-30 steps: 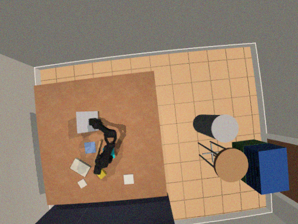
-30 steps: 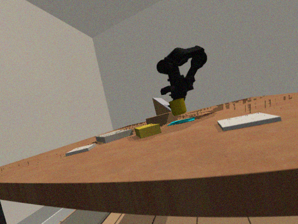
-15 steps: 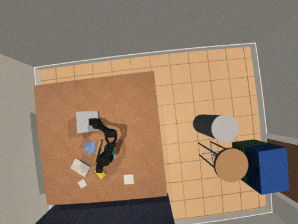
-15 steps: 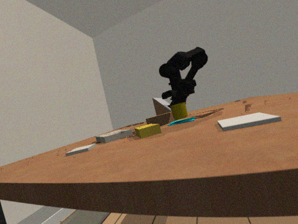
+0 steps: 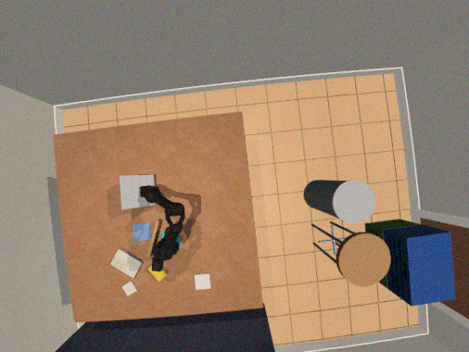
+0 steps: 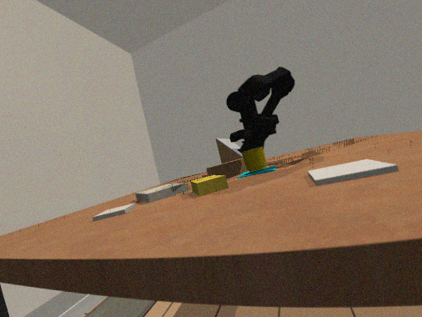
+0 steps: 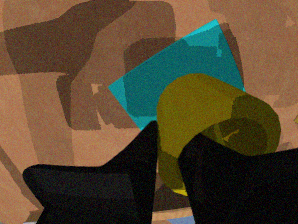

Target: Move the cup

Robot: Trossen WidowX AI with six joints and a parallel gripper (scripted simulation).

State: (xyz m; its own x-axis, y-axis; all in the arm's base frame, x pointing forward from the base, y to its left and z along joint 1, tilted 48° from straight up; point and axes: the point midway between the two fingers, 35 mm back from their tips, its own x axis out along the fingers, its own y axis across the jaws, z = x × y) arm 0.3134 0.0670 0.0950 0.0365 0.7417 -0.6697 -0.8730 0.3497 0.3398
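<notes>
Right now my gripper tip is 20 mm to the left of the cup and 20 mm short of it. The rest, counted from my gripper tip: teal pad 50 mm below, 30 mm ahead, 10 mm to the right.
</notes>
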